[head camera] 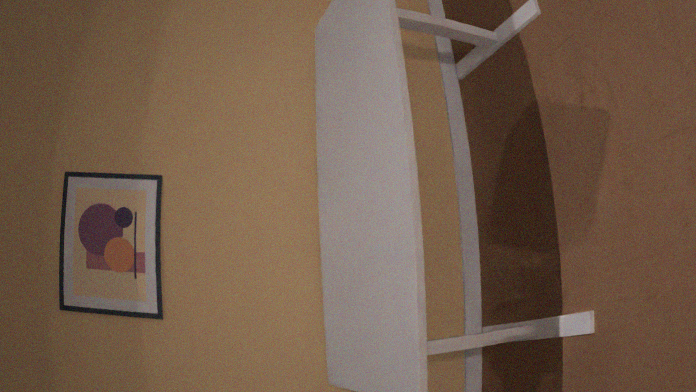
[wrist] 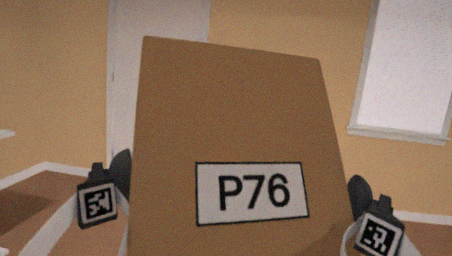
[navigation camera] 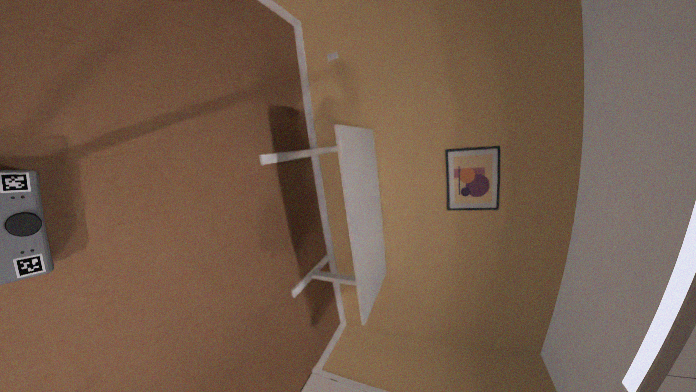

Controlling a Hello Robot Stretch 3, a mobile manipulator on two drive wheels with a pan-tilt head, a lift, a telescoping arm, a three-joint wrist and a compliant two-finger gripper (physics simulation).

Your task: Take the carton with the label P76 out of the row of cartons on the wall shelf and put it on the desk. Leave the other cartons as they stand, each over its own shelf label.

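Where they show: gripper, between the fingertips: [wrist: 239, 182]; robot's base, origin of its link: [navigation camera: 24, 222].
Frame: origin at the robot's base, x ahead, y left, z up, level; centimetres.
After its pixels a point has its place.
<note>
The brown carton with the black-on-white label P76 [wrist: 235, 110] @[y -37.5, x 2.8, z 108.7 cm] fills the middle of the wrist view, its label facing the camera. My gripper [wrist: 239, 182] @[y -40.6, x 2.5, z 103.0 cm] is shut on it, one dark fingertip pressed against each side. The carton stands up between the fingers, leaning slightly in the view; its lower end is cut off. The white desk [head camera: 367, 200] @[y -15.4, x 151.6, z 72.1 cm] [navigation camera: 361, 210] @[y -17.0, x 145.4, z 72.0 cm] stands along the yellow wall, turned sideways in the head and navigation views. The gripper and carton do not show in those two views. The wall shelf and the other cartons do not show in these views.
A framed picture [head camera: 111, 245] @[y 1.1, x 197.5, z 155.6 cm] [navigation camera: 473, 178] @[y 1.5, x 197.5, z 157.4 cm] hangs on the wall above the desk. Part of my base [navigation camera: 22, 225] @[y -0.2, x 0.1, z 17.5 cm] shows at the left of the navigation view, on the brown floor. The wrist view shows a white door [wrist: 160, 20] @[y -211.7, x 110.9, z 153.9 cm] and a window [wrist: 405, 65] @[y -245.8, x -93.7, z 138.6 cm] behind the carton.
</note>
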